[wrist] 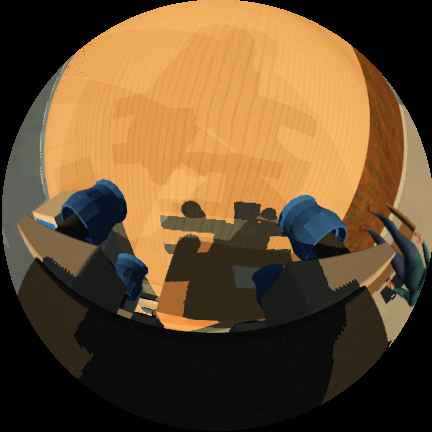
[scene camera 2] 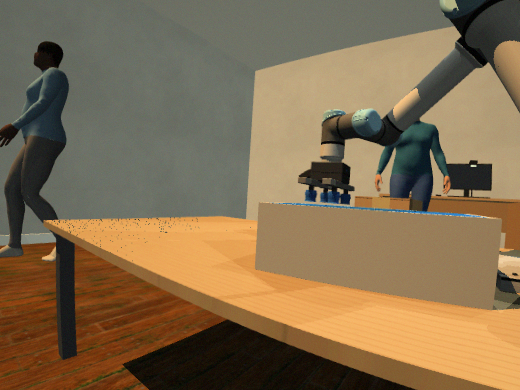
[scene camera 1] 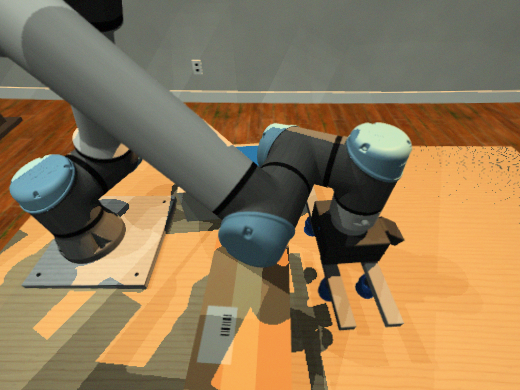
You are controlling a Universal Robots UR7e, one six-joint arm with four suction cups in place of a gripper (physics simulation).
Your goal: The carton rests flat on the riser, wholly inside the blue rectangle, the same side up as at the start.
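Frame: origin at the arm's base, x down, y back, z left, level; millimetres.
Seen in the pictures: hand, tool point: [wrist: 199, 249] [scene camera 2: 328, 202]; arm's base, link origin: [scene camera 1: 95, 237].
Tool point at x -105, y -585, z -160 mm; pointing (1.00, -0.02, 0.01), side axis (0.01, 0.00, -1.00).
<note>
Offsets run from my tool point to a thing's top centre. Level surfaces: height alone.
The brown carton {dx -25, dy +185, dz -86 mm} [scene camera 1: 272, 345] [wrist: 220, 295] lies flat on the table, with a white barcode label on its upper face; the arm hides its far end in scene camera 1. The pale riser {dx +3, dy +179, dz +318 mm} [scene camera 2: 370, 250] stands on the table, mostly hidden behind the arm in scene camera 1. Its blue rectangle {dx +3, dy +179, dz +318 mm} [scene camera 1: 247, 154] [scene camera 2: 425, 211] shows in part on top. My gripper [scene camera 1: 345, 260] [scene camera 2: 327, 196] [wrist: 205, 250] is open, with its four blue cups bare and pointing down. It hangs above the table, to the right of the carton in scene camera 1 and apart from it.
The wooden table {dx +123 mm} [scene camera 1: 450, 300] [scene camera 2: 200, 260] carries the arm's base plate [scene camera 1: 155, 235] at the left in scene camera 1. One person [scene camera 2: 45, 110] stands beyond the table's left end, another [scene camera 2: 415, 155] behind it near a monitor [scene camera 2: 470, 176].
</note>
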